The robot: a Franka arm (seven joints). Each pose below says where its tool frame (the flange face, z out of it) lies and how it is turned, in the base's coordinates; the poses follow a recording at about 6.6 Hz.
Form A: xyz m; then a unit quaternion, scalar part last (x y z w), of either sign.
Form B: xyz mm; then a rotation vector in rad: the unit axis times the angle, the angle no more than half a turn. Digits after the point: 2 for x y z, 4 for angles.
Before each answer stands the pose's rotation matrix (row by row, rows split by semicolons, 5 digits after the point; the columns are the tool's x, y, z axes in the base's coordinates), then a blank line. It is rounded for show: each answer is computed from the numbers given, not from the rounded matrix.
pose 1, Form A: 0.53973 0.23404 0.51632 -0.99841 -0.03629 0.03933 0.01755
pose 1, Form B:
0.99427 0.07108 -0.07981; 0.07385 -0.99675 0.03219; -0.07726 -0.03790 -0.99629

539.73 234.04 516.32 -3.1020 -0.1128 0.1222
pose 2, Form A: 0.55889 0.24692 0.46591 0.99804 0.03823 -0.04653 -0.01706
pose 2, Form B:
0.99275 0.07472 -0.09418; 0.07790 -0.99649 0.03050; -0.09157 -0.03761 -0.99509

558.89 246.92 465.91 -3.1018 -0.1188 0.1446
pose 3, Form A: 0.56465 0.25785 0.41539 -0.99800 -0.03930 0.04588 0.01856
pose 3, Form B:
0.99270 0.07674 -0.09304; 0.08015 -0.99622 0.03344; -0.09012 -0.04065 -0.99510

564.65 257.85 415.39 -3.0988 -0.1220 0.1425
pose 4, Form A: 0.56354 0.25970 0.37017 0.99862 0.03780 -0.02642 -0.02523
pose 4, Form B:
0.99575 0.07416 -0.05467; 0.07683 -0.99587 0.04839; -0.05086 -0.05239 -0.99733

563.54 259.70 370.17 -3.0878 -0.1169 0.0817
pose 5, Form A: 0.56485 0.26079 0.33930 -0.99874 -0.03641 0.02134 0.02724
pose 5, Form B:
0.99644 0.07157 -0.04461; 0.07389 -0.99586 0.05286; -0.04064 -0.05597 -0.99761

564.85 260.79 339.30 -3.0844 -0.1124 0.0659
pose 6, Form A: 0.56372 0.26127 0.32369 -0.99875 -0.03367 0.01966 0.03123
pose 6, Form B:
0.99696 0.06603 -0.04137; 0.06848 -0.99578 0.06106; -0.03717 -0.06371 -0.99728

563.72 261.27 323.69 -3.0768 -0.1037 0.0606
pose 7, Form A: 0.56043 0.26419 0.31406 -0.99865 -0.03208 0.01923 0.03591
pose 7, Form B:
0.99720 0.06269 -0.04071; 0.06546 -0.99536 0.07049; -0.03610 -0.07296 -0.99668

560.43 264.19 314.06 -3.0676 -0.0985 0.0591
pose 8, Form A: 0.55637 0.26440 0.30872 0.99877 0.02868 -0.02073 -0.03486
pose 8, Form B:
0.99750 0.05584 -0.04341; 0.05873 -0.99592 0.06844; -0.03941 -0.07082 -0.99671

556.37 264.40 308.72 -3.0699 -0.0882 0.0637
